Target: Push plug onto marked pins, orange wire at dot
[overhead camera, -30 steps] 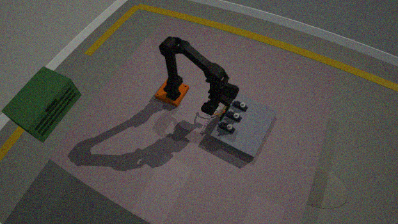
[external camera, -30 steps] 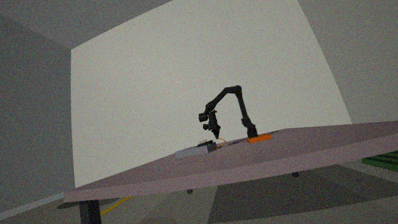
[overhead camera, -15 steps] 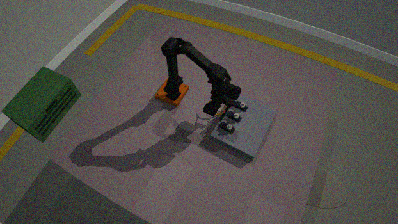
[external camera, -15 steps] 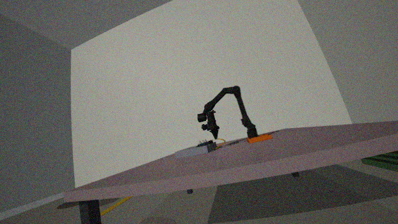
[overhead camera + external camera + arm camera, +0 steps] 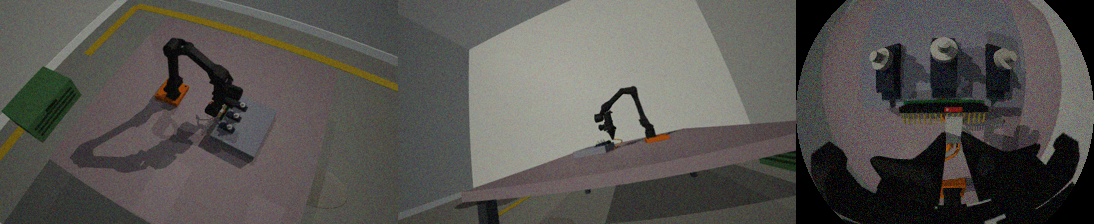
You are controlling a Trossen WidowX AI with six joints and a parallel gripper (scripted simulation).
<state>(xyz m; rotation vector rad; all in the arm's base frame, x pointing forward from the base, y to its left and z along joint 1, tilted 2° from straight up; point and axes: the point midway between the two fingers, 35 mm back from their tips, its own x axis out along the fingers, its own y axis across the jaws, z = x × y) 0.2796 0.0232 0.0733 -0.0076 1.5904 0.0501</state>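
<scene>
Right now my gripper tip is 3 cm short of the red band. The rest, counted from my gripper tip: grey printed holder (19 cm ahead, 5 cm below, 2 cm to the left).
</scene>
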